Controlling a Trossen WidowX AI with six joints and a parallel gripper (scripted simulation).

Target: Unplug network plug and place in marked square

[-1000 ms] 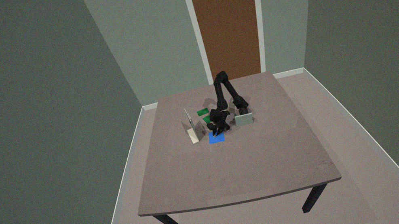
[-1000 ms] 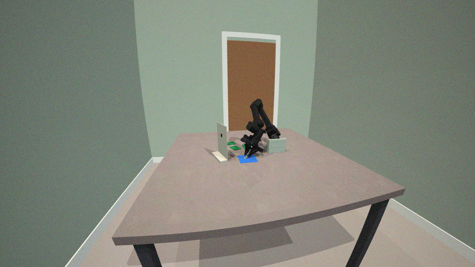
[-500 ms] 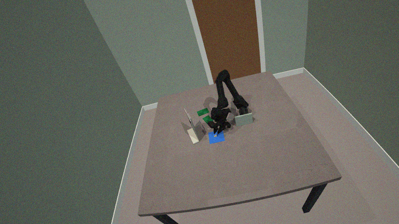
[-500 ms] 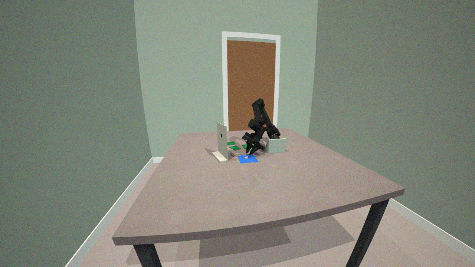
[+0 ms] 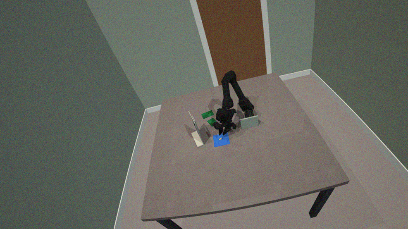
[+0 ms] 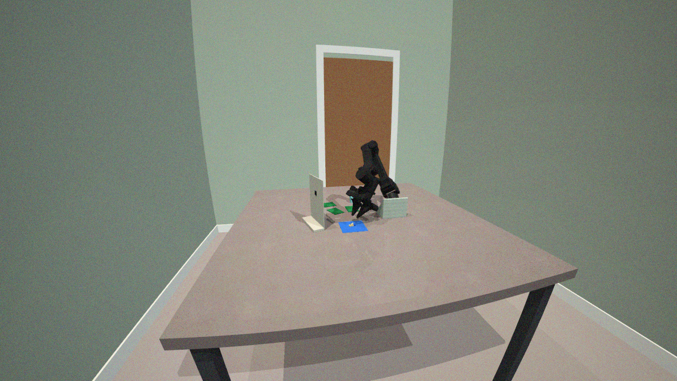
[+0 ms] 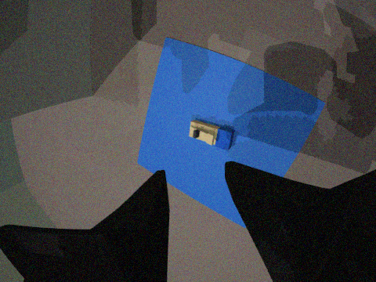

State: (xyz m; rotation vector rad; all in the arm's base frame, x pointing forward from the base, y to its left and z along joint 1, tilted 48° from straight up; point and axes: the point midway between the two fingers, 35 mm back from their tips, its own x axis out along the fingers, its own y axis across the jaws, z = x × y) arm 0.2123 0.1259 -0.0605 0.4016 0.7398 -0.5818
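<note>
Now: gripper tip 4 cm above the network plug and 1 cm short of it. Round my gripper tip: blue marked square (5 cm below, 1 cm ahead); upright panel (19 cm ahead, 6 cm above, 3 cm to the right).
</note>
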